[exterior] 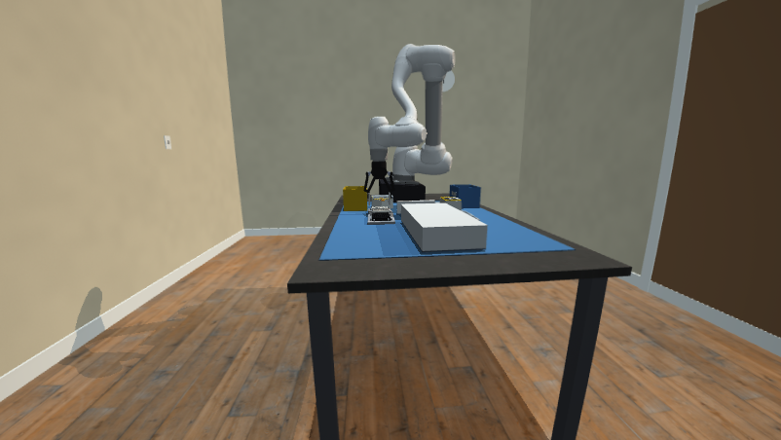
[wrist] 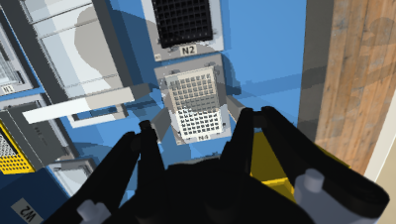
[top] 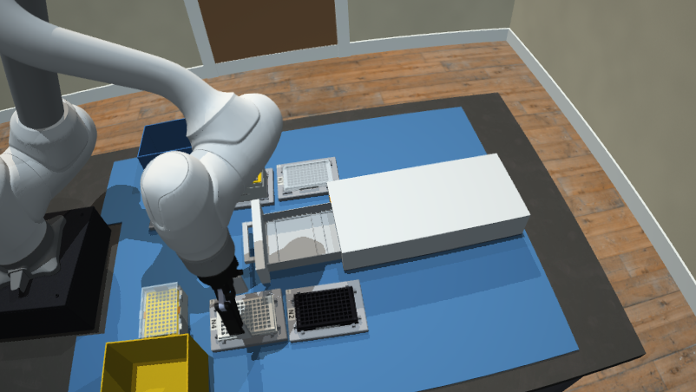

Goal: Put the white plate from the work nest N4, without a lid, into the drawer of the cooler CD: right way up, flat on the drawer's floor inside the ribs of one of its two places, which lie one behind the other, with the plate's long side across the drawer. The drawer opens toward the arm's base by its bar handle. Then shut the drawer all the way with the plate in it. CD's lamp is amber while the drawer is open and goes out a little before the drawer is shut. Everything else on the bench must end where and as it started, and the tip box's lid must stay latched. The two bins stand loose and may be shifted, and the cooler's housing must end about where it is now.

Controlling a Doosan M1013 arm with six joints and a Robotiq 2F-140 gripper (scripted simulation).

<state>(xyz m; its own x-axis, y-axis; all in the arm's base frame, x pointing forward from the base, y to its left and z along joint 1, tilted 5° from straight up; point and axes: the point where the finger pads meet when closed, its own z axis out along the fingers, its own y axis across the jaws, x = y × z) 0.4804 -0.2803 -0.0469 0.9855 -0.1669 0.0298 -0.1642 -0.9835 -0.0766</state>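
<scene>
My hand is 5 cm above the white plate. The rest, counted from my hand: yellow bin (20 cm behind, 9 cm to the right, 3 cm below); then tip box (17 cm behind, 6 cm to the left, 3 cm below); then black plate (17 cm ahead, 5 cm below, 3 cm to the right).
</scene>
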